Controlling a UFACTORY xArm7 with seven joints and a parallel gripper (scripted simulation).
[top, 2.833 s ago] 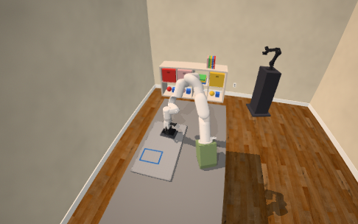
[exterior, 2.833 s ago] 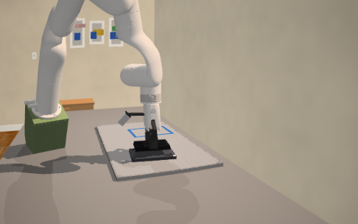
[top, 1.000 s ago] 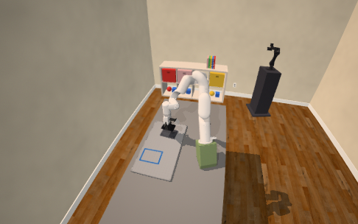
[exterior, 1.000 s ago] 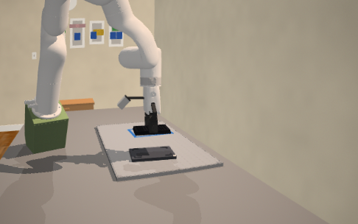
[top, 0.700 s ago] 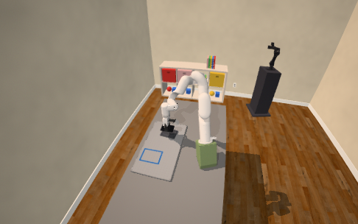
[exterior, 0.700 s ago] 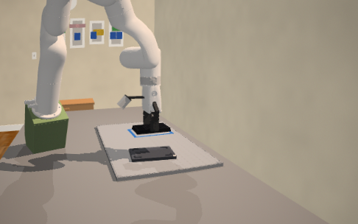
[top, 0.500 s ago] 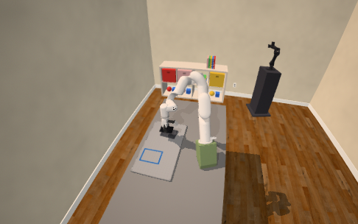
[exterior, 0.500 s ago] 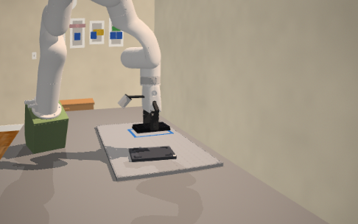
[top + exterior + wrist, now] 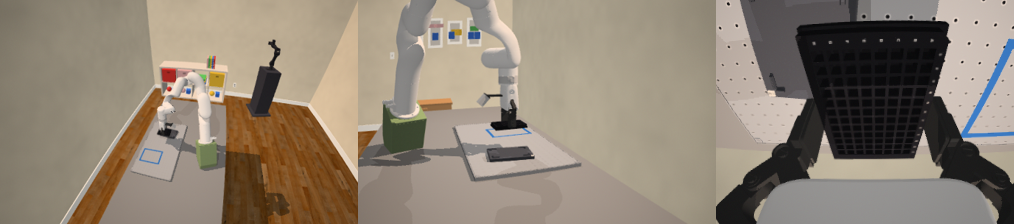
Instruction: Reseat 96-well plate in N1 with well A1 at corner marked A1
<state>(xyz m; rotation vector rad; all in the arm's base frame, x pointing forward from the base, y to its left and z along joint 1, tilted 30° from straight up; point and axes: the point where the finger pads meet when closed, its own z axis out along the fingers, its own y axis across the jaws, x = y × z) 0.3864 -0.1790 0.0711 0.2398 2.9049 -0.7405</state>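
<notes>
Now: hand 4 cm past the dark plate nest N1, 7 cm to the left of it and 10 cm above it. Also, from my hand: black 96-well plate (1 cm below).
</notes>
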